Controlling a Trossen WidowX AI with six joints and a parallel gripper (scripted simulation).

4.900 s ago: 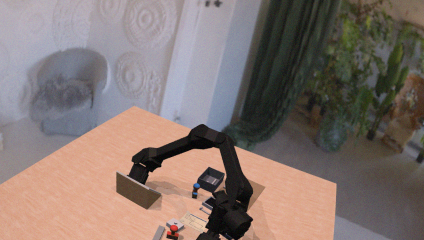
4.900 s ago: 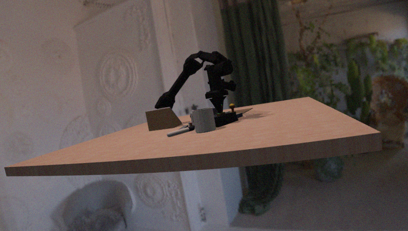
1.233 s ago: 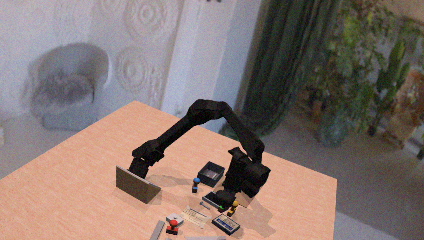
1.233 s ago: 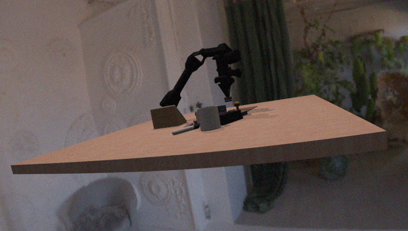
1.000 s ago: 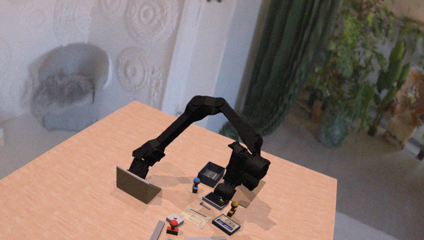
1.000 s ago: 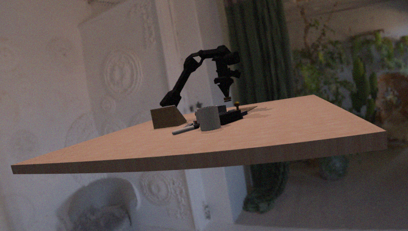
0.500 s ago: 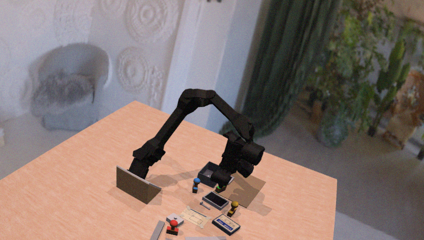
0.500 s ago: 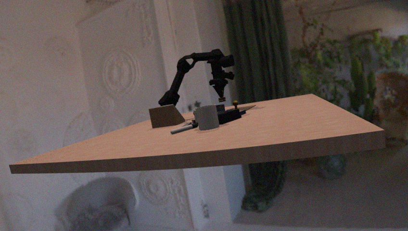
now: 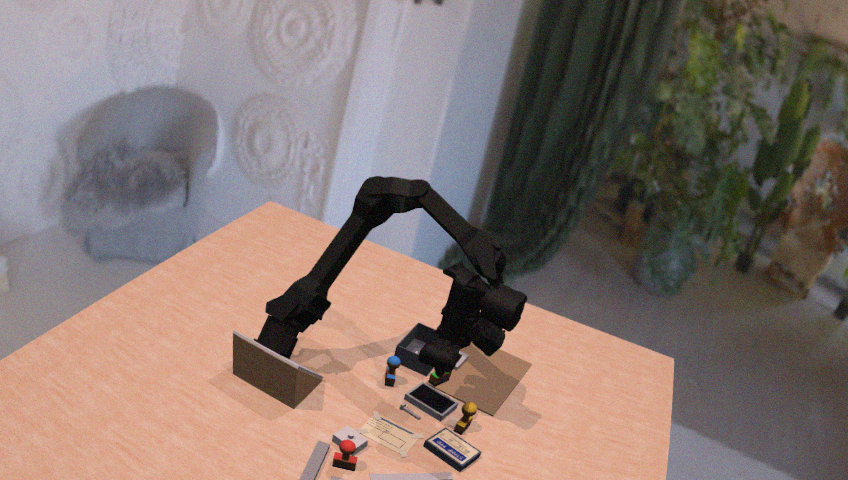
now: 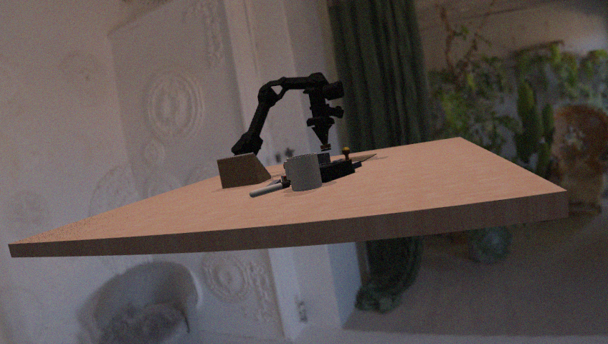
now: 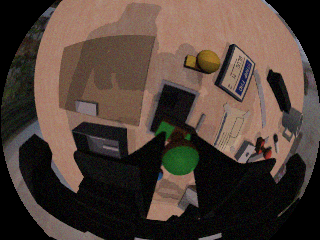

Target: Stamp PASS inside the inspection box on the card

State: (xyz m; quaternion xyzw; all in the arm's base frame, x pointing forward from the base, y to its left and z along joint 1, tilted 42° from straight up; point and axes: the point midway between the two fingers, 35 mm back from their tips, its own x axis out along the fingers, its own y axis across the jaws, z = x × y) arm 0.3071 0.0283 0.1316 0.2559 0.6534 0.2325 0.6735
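Now: the dark flat pad 8 cm below my gripper tip. The rest, counted from my gripper tip: blue-knobbed stamp 10 cm behind, 7 cm below, 2 cm to the left; green-knobbed stamp right at my gripper tip; yellow-knobbed stamp 8 cm ahead, 7 cm below, 3 cm to the right.
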